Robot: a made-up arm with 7 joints.
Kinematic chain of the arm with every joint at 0, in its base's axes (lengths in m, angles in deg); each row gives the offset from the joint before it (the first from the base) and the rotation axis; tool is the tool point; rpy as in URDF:
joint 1: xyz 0 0 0.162 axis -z
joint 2: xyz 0 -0.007 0.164 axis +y
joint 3: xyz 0 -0.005 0.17 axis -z
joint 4: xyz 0 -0.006 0.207 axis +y
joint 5: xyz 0 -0.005 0.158 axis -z
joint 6: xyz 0 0 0.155 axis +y
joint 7: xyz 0 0 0.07 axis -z
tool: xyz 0 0 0 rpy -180 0 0
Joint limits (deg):
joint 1: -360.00..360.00
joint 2: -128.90..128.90
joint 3: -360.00..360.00
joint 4: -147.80..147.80
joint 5: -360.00..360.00
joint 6: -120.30..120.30
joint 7: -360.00..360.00
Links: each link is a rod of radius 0.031 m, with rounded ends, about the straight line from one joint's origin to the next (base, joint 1, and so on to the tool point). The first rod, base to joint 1, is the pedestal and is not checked.
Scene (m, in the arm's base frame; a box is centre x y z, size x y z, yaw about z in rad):
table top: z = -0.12
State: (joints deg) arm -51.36 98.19 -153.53 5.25 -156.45 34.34 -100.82
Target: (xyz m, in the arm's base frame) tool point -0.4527 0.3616 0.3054
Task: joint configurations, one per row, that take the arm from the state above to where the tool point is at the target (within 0.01 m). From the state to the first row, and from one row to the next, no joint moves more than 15 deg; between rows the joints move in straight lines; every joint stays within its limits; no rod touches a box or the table.
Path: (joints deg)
1: -61.03 100.96 -148.01 18.04 -156.43 32.50 -100.82
2: -70.70 103.73 -142.49 30.84 -156.42 30.67 -100.82
3: -80.37 106.50 -136.97 43.63 -156.40 28.83 -100.82
4: -90.03 109.26 -131.44 56.42 -156.39 26.99 -100.82
5: -99.70 112.03 -125.92 69.21 -156.37 25.16 -100.82
6: -109.37 114.80 -120.40 82.01 -156.36 23.32 -100.82

